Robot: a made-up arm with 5 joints.
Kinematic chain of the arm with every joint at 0, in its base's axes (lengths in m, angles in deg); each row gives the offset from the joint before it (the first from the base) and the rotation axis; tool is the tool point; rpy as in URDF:
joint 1: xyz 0 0 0.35 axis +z
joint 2: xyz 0 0 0 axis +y
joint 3: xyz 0.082 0 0.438 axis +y
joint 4: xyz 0.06 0 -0.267 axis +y
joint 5: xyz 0.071 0 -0.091 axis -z
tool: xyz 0 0 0 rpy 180 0 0
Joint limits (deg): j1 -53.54..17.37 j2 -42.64..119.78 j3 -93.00..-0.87 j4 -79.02..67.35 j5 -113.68..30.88
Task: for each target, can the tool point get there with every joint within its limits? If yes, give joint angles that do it. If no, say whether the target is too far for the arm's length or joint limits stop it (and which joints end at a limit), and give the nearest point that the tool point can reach.
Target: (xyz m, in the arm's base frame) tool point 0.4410 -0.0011 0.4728
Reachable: yes | joints -0.14 20.08 -28.46 -41.18 -65.78
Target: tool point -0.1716 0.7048 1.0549
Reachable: no: too far | nearest point -0.1205 0.1631 0.9951 | short by 0.547 m
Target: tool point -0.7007 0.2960 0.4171
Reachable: no: joint limits stop it (at a limit: joint 2, joint 3) | nearest point -0.0302 0.0128 0.1744 | short by 0.767 m
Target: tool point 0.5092 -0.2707 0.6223
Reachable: yes | joints -28.00 24.10 -66.83 -41.43 -41.33
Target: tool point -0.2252 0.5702 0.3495
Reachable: no: joint limits stop it (at a limit: joint 1, joint 2, joint 3) | nearest point -0.0198 0.0268 0.1727 | short by 0.607 m
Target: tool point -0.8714 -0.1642 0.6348
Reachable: no: too far | nearest point -0.1992 -0.0375 0.9951 | short by 0.773 m
